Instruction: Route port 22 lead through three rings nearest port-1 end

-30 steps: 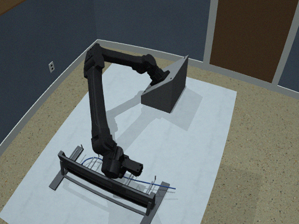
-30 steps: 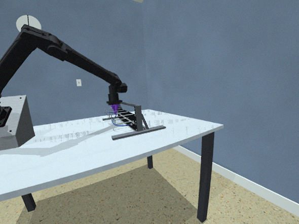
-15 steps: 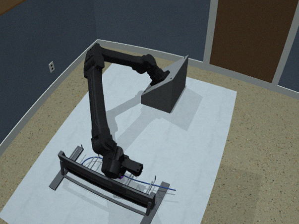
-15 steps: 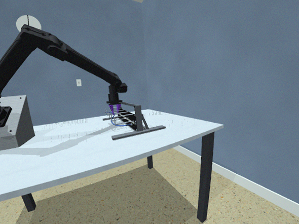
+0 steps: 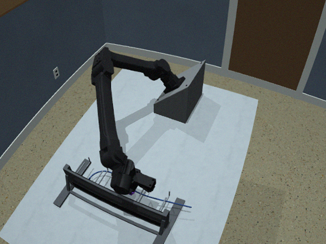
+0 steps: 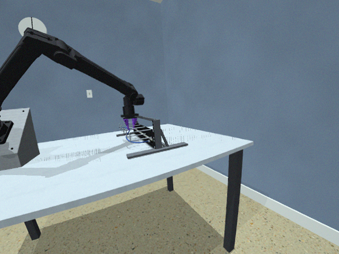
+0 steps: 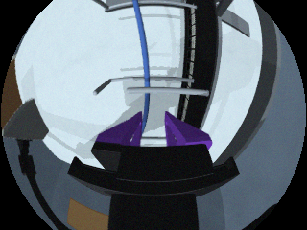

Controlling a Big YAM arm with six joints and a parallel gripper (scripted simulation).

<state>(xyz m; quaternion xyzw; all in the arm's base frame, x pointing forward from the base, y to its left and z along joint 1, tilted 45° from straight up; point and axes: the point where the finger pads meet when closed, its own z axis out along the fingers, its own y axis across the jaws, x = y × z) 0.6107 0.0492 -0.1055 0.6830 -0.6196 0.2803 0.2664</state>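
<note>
Now: hand 70 mm short of the dark rack and 50 mm to the left of it.
</note>
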